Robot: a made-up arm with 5 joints.
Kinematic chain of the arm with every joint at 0, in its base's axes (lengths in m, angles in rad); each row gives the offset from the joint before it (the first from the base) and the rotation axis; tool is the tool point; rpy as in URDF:
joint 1: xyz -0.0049 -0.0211 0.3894 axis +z
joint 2: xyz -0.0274 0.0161 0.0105 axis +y
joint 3: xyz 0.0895 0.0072 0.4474 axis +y
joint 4: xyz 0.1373 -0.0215 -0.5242 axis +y
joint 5: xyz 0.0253 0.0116 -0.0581 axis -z
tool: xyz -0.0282 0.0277 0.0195 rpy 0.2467 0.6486 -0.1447
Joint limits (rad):
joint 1: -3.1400..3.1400
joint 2: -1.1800..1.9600
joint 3: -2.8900..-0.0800
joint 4: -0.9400..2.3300
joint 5: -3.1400..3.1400
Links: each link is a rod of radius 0.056 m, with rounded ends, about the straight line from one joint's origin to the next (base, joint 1, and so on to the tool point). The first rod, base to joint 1, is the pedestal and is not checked.
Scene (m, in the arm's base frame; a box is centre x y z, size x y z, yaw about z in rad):
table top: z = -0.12
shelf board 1: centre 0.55 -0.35 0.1 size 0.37 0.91 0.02 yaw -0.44
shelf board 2: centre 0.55 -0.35 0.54 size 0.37 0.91 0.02 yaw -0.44
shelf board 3: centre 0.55 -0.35 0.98 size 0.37 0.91 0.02 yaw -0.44
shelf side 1: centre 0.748 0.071 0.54 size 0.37 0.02 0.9 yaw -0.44
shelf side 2: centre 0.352 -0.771 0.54 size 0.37 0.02 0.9 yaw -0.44
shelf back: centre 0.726 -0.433 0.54 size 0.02 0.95 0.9 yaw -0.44
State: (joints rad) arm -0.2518 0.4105 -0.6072 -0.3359 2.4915
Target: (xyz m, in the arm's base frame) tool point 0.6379 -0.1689 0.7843
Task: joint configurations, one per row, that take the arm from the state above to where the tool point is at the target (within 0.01 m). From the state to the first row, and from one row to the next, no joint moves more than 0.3 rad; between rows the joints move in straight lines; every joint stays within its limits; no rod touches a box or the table.
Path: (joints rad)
1: -0.1657 0.3199 -0.3436 -0.5813 2.5059
2: -0.0797 0.2294 -0.0800 -0.8266 2.5204
3: -0.0607 -0.0088 -0.1714 -0.7480 2.5060
4: -0.0417 -0.2469 -0.2628 -0.6694 2.4917
5: -0.0227 -0.4851 -0.3542 -0.5908 2.4774
6: -0.0037 -0.7232 -0.4456 -0.5122 2.4630
7: -0.0822 -0.4661 -0.6788 -0.4549 2.4707
8: -0.1606 -0.2089 -0.9120 -0.3977 2.4783
9: -0.2391 0.0483 -1.1453 -0.3405 2.4859

